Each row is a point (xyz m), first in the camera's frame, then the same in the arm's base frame.
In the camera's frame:
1: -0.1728 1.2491 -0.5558
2: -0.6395 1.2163 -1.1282
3: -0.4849 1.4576 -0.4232
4: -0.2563 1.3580 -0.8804
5: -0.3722 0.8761 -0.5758
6: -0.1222 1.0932 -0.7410
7: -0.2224 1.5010 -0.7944
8: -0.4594 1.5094 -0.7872
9: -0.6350 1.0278 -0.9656
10: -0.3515 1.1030 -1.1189
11: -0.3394 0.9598 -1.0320
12: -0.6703 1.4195 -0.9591
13: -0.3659 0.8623 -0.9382
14: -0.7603 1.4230 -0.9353
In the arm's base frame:
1: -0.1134 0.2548 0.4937
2: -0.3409 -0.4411 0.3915
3: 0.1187 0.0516 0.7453
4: -0.3613 0.0101 0.5474
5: 0.0458 0.0871 0.1390
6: -0.2636 0.2061 0.3034
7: -0.3350 0.0792 0.7008
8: -0.2075 -0.1191 0.7278
9: -0.1714 -0.3458 0.2360
10: -0.4608 -0.1873 0.2609
11: -0.3670 -0.1267 0.1355
12: -0.2236 -0.3856 0.6238
13: -0.2563 -0.0968 0.0589
14: -0.1577 -0.4499 0.6382

